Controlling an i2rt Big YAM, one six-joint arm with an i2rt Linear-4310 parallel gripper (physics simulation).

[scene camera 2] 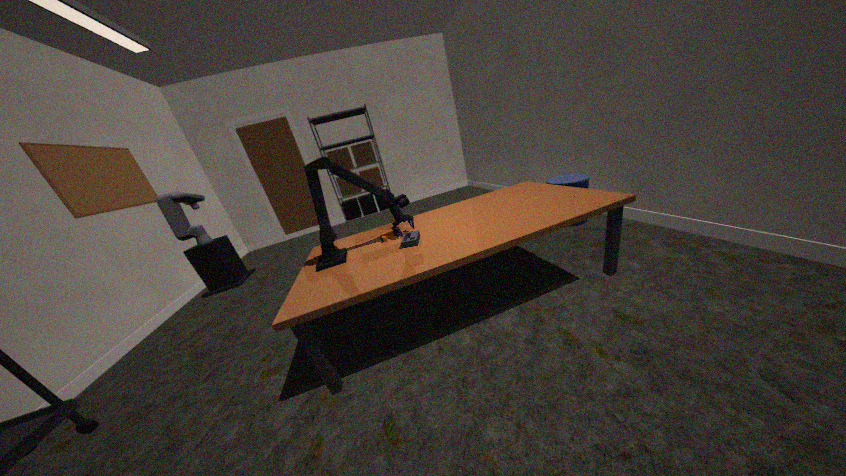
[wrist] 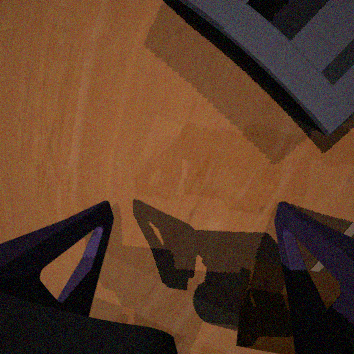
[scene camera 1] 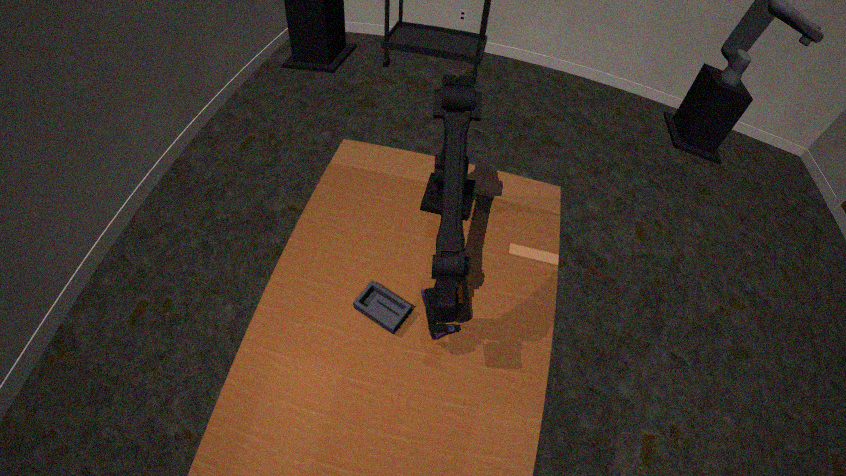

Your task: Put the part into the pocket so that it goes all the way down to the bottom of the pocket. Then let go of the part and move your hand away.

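Frame: origin at the arm's base, x left, y ahead, z down, level; metres.
Where they show: gripper, fingertip midpoint: (wrist: pixel 191 210) (scene camera 1: pixel 431 324); arm's base, origin of the base link: (scene camera 2: pixel 332 256).
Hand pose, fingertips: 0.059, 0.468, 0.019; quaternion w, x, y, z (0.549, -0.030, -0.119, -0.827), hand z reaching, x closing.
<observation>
Things, the pixels of their top centre, and the offset from my fingertips, as dx, dy, dz. Level surfaces: height alone.
- grey block with the pocket, middle of its top: (scene camera 1: pixel 382 304) (scene camera 2: pixel 410 236) -0.146, -0.010, -0.027
- orange part, middle of its top: (wrist: pixel 330 336) (scene camera 1: pixel 451 288) (scene camera 2: pixel 389 233) +0.028, -0.116, -0.021
- wooden table, its level: dz +0.009
The grey block with the pocket (scene camera 1: pixel 372 318) (scene camera 2: pixel 409 241) (wrist: pixel 300 65) lies flat on the table; its recess holds no orange part. In the wrist view it is cut off at the upper right. The orange part (scene camera 1: pixel 459 294) (scene camera 2: pixel 384 238) shows as a small patch beside the gripper in scene camera 1, largely hidden by the arm. In the wrist view its outline is hard to tell among dark shadows near the right finger. My gripper (scene camera 1: pixel 440 312) (scene camera 2: pixel 405 229) (wrist: pixel 191 210) is open and empty, low over the table beside the block.
The wooden table (scene camera 1: pixel 319 378) (scene camera 2: pixel 502 216) carries the arm's base (scene camera 2: pixel 331 259). A pale strip (scene camera 1: pixel 533 253) lies near its edge in scene camera 1. A second robot on a dark pedestal (scene camera 1: pixel 712 112) (scene camera 2: pixel 217 266) and a cart (scene camera 1: pixel 434 41) stand away from the table.
</observation>
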